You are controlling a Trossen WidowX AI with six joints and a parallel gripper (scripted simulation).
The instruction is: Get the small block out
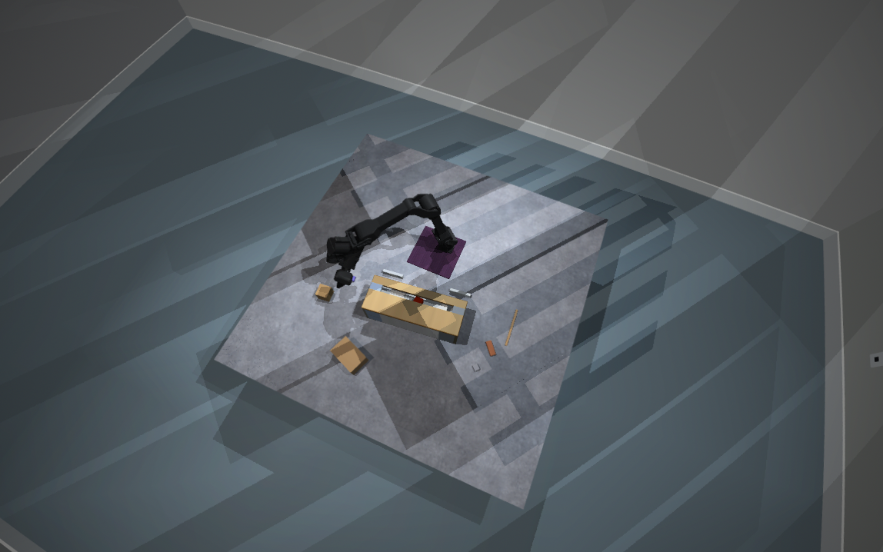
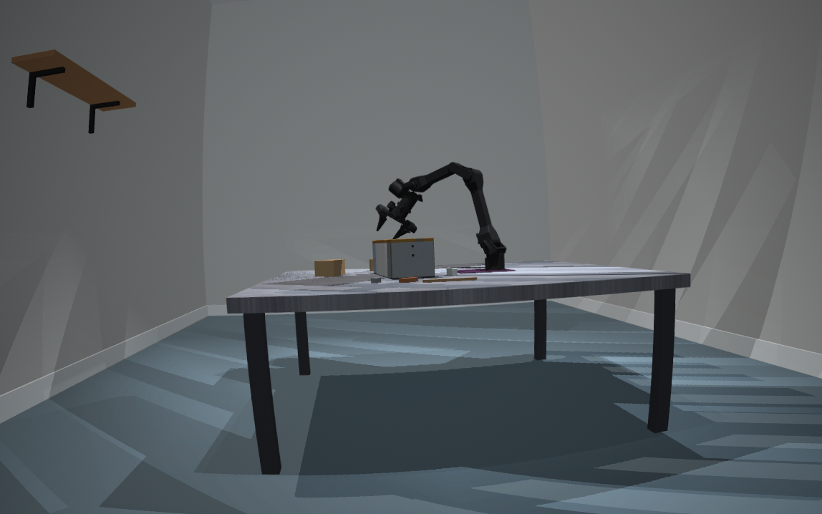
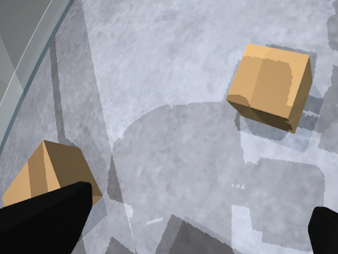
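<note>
My gripper tip is 5 cm past the small red block, 30 cm to the right of it and 6 cm above it. The rest, counted from my gripper tip: small brown cube: 4 cm ahead, 8 cm to the right, 12 cm below; purple piece: 7 cm behind, 3 cm to the right, 14 cm below; tan box: 23 cm ahead, 14 cm to the left, 12 cm below.
</note>
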